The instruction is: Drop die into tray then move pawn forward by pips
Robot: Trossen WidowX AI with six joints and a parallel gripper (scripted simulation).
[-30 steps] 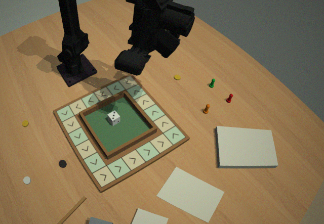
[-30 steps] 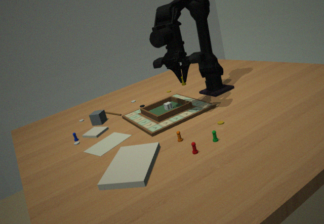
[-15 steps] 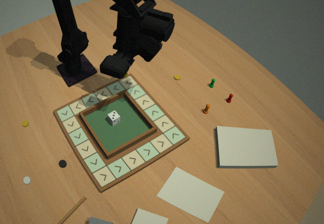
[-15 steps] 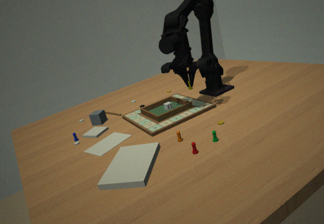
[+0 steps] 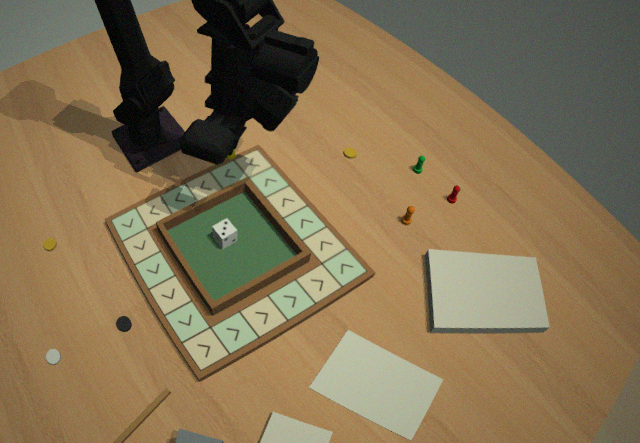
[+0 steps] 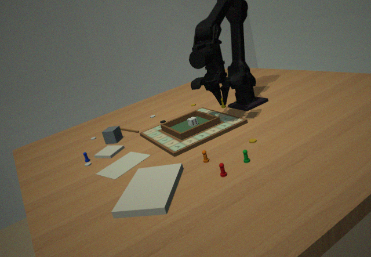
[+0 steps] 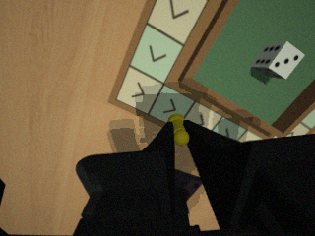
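My gripper tip is now 100 mm short of the grey die, 50 mm to the left of it and 40 mm above it. The rest, counted from my gripper tip: orange pawn (210 mm to the left, 180 mm ahead, 50 mm below); then yellow pawn (10 mm above); then green dice tray (120 mm ahead, 60 mm below, 50 mm to the right).
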